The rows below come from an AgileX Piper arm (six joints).
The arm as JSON. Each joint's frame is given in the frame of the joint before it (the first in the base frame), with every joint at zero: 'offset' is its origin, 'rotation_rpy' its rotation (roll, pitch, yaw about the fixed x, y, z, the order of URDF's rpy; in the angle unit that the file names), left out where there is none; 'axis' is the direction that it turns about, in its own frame. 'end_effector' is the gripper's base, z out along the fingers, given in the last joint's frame.
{
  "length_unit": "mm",
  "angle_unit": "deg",
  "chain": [
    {
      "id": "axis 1",
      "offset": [
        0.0,
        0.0,
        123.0
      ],
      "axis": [
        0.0,
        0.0,
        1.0
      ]
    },
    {
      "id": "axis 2",
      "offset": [
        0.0,
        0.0,
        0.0
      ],
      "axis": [
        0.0,
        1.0,
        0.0
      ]
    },
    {
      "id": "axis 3",
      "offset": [
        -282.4,
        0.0,
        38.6
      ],
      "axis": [
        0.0,
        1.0,
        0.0
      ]
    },
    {
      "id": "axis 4",
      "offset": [
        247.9,
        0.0,
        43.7
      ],
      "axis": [
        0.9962,
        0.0,
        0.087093
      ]
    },
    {
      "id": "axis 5",
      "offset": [
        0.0,
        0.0,
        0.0
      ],
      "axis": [
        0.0,
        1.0,
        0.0
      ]
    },
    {
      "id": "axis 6",
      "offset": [
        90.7,
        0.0,
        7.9
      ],
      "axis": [
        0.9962,
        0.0,
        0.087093
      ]
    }
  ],
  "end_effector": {
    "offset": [
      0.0,
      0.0,
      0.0
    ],
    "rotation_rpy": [
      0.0,
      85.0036,
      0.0
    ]
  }
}
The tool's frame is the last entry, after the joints.
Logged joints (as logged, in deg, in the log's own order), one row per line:
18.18 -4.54 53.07 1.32 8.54 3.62
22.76 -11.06 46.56 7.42 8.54 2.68
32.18 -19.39 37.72 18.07 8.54 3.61
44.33 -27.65 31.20 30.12 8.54 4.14
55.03 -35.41 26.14 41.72 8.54 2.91
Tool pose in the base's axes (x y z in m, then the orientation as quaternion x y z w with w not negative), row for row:
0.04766 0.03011 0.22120 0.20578 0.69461 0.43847 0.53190
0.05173 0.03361 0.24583 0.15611 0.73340 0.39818 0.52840
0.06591 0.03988 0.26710 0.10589 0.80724 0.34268 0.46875
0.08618 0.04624 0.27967 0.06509 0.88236 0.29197 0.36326
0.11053 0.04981 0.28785 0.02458 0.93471 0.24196 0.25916
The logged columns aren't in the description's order. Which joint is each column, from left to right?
Columns, left to right: axis 5, axis 3, axis 4, axis 2, axis 1, axis 6.
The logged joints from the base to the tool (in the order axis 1, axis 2, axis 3, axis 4, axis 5, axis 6), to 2 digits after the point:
8.54 1.32 -4.54 53.07 18.18 3.62
8.54 7.42 -11.06 46.56 22.76 2.68
8.54 18.07 -19.39 37.72 32.18 3.61
8.54 30.12 -27.65 31.20 44.33 4.14
8.54 41.72 -35.41 26.14 55.03 2.91

